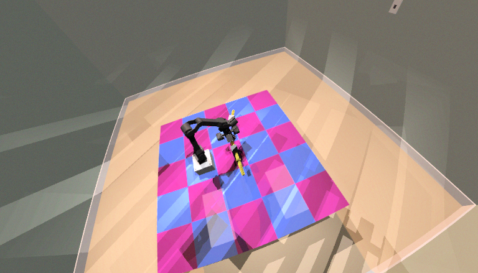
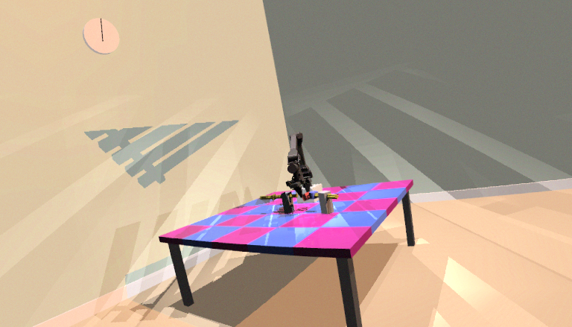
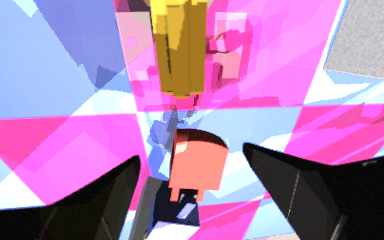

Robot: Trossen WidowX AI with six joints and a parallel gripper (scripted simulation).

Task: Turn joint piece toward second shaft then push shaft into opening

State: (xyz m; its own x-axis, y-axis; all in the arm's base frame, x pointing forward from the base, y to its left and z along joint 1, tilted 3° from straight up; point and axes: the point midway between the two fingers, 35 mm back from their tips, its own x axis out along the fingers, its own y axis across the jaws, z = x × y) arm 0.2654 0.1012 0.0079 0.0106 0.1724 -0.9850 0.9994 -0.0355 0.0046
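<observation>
Right now the red-orange joint piece is 1 cm to the left of my gripper tip.
</observation>
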